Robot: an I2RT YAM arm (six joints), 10 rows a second.
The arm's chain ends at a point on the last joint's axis. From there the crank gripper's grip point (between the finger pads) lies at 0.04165 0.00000 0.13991 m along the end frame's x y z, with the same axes.
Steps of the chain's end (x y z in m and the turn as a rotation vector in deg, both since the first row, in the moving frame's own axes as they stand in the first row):
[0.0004, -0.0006, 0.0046, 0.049, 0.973, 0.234]
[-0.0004, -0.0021, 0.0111, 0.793, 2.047, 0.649]
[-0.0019, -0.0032, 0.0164, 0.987, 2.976, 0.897]
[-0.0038, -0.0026, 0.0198, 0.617, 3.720, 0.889]
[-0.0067, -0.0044, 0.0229, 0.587, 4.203, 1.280]
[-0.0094, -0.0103, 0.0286, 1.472, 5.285, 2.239]
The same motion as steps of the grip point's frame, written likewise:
[0.0028, -0.0005, 0.0039, 0.049, 0.973, 0.234]
[0.0046, -0.0035, 0.0095, 0.793, 2.047, 0.649]
[0.0053, -0.0049, 0.0140, 0.987, 2.976, 0.897]
[0.0052, -0.0034, 0.0168, 0.617, 3.720, 0.889]
[0.0034, -0.0048, 0.0195, 0.587, 4.203, 1.280]
[0.0033, -0.0120, 0.0241, 1.472, 5.285, 2.239]

